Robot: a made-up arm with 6 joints.
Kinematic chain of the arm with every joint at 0, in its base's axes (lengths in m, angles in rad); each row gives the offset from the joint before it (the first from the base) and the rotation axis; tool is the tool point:
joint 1: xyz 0 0 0.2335 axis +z
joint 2: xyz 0 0 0 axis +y
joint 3: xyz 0 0 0.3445 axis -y
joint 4: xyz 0 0 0 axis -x
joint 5: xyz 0.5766 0 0 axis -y
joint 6: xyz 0 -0.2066 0 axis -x
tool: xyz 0 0 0
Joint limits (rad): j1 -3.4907..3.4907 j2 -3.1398..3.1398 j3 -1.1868..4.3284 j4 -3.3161..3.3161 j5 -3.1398..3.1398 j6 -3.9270..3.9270
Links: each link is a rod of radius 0.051 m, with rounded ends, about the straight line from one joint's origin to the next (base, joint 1, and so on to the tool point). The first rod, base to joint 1, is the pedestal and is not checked.
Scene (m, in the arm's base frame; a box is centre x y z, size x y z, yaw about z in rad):
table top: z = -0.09
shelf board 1: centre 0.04 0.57 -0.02 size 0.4 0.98 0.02 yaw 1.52
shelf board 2: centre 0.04 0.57 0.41 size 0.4 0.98 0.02 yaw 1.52
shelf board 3: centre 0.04 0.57 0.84 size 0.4 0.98 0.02 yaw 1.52
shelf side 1: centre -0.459 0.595 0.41 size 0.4 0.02 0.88 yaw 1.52
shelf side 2: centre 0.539 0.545 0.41 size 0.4 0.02 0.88 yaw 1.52
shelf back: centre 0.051 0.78 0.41 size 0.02 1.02 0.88 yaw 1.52
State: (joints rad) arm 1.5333 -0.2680 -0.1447 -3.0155 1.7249 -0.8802
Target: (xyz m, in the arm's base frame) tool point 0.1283 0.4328 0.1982
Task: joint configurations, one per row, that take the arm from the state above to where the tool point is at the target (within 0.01 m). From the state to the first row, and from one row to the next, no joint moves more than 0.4 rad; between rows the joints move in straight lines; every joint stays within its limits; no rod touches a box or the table.
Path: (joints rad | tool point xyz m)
1: 1.1709 -0.3265 -0.1465 -2.7594 1.6493 -0.9302 | 0.0066 0.5081 0.5872
2: 0.8084 -0.3851 -0.1483 -2.5034 1.5737 -0.9801 | 0.1977 0.4472 0.5684
3: 0.4460 -0.4436 -0.1501 -2.2473 1.4981 -1.0301 | 0.3508 0.3111 0.5573
4: 0.0836 -0.5021 -0.1519 -1.9913 1.4225 -1.0801 | 0.4319 0.1208 0.5561
5: -0.2789 -0.5606 -0.1537 -1.7352 1.3469 -1.1300 | 0.4198 -0.0851 0.5663
6: -0.0622 -0.4205 -0.4120 -2.0699 1.5594 -0.8619 | 0.4428 0.0715 0.3715
7: 0.1545 -0.2804 -0.6703 -2.4045 1.7718 -0.5938 | 0.3571 0.2104 0.2169
8: 0.3712 -0.1404 -0.9285 -2.7391 1.9843 -0.3257 | 0.2116 0.2863 0.1087
9: 0.5879 -0.0003 -1.1868 -3.0738 2.1967 -0.0576 | 0.0547 0.2842 0.0382
10: 0.6783 -0.0322 -1.0061 -2.9444 2.0394 -0.3318 | 0.0905 0.3331 0.0782
11: 0.7687 -0.0642 -0.8253 -2.8151 1.8822 -0.6060 | 0.1153 0.3838 0.1316
12: 0.8591 -0.0962 -0.6446 -2.6857 1.7249 -0.8802 | 0.1283 0.4328 0.1982

